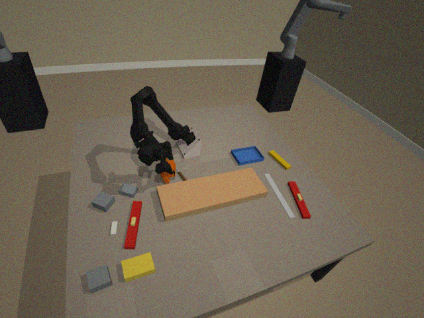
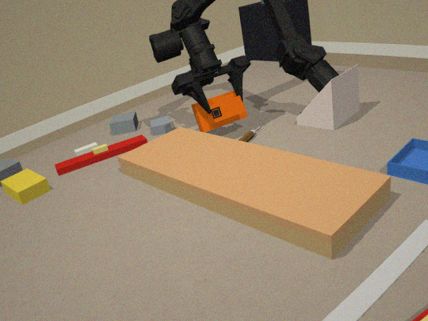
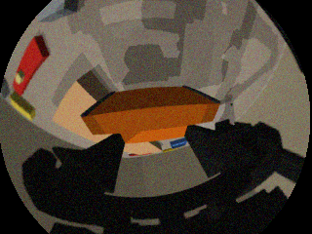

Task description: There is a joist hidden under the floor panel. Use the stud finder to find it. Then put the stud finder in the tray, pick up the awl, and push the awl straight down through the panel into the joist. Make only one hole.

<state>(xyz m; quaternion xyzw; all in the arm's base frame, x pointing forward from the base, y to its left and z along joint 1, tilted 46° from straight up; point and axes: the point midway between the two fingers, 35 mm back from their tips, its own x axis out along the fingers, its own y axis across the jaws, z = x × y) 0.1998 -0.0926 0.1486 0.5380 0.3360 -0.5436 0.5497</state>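
Now: the orange stud finder 10 mm to the right of my gripper tip, 10 mm below it and 10 mm ahead of it. The rest, counted from my gripper tip: small white piece 310 mm to the right, 230 mm ahead, 70 mm below; then awl 70 mm below, 40 mm to the left, 20 mm behind; then blue tray 470 mm to the left, 60 mm below, 60 mm behind.
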